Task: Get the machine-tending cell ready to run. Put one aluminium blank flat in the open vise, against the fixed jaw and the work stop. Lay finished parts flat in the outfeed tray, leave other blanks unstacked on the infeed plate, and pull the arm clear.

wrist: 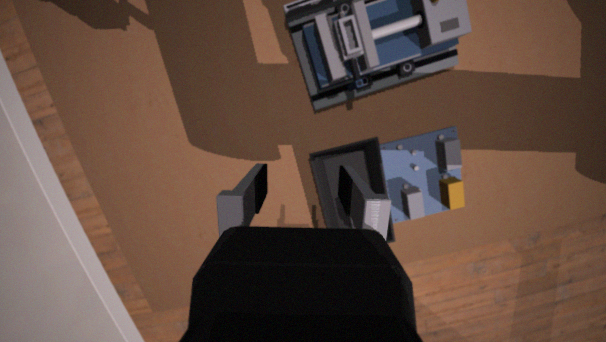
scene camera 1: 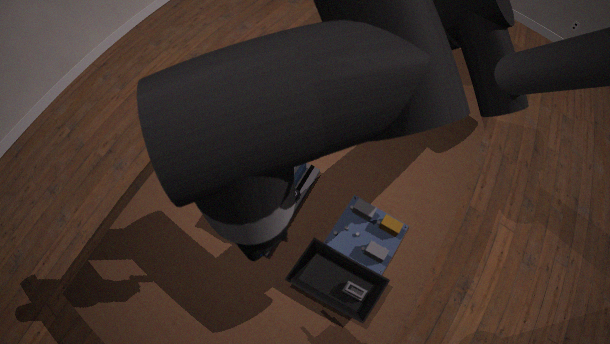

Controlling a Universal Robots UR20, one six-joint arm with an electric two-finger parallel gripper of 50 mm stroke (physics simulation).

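Places are measured from the arm's base along level axes (x right, y up, z back), in millimetres.
Pixels of known places: gripper, fingertip midpoint: (wrist: 303, 179).
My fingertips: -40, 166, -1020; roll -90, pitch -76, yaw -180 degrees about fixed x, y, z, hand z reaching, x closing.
For each thing: its top centre in the pictures, then the offset to it from my fingertips, as dx, dy, dz.
- finished part with a rectangular pocket, top centre: (scene camera 1: 355, 290) -207, -299, +80
- pocketed part at its top centre: (wrist: 350, 34) +142, -231, +105
- vise at its top centre: (wrist: 389, 22) (scene camera 1: 262, 183) +151, -247, +173
- blue infeed plate at its top centre: (wrist: 423, 177) (scene camera 1: 368, 234) -150, -338, +243
- dark grey block at its top centre: (wrist: 453, 155) (scene camera 1: 365, 207) -102, -302, +292
- lighter grey block at its top centre: (wrist: 416, 206) (scene camera 1: 377, 250) -197, -302, +205
- yellow block at its top centre: (wrist: 456, 195) (scene camera 1: 392, 223) -193, -302, +294
My gripper (wrist: 303, 179) is open and empty, high above the table near the black outfeed tray (wrist: 376, 155) (scene camera 1: 320, 272); the arm hides its fingers in the scene view. A finished part with a rectangular pocket (scene camera 1: 356, 290) lies in the tray. Another pocketed part (wrist: 350, 36) is at the jaws of the vise (wrist: 447, 22) (scene camera 1: 307, 180), near the work stop arm; its exact seating is unclear. The blue infeed plate (wrist: 400, 172) (scene camera 1: 350, 245) bears a dark grey block (wrist: 450, 154) (scene camera 1: 364, 208) and a lighter grey block (wrist: 413, 202) (scene camera 1: 376, 251), standing apart.
A yellow block (wrist: 452, 193) (scene camera 1: 391, 225) also stands on the infeed plate, near small round pins. The tray adjoins the plate. The large dark arm (scene camera 1: 280, 95) hangs over the vise in the scene view and hides much of it.
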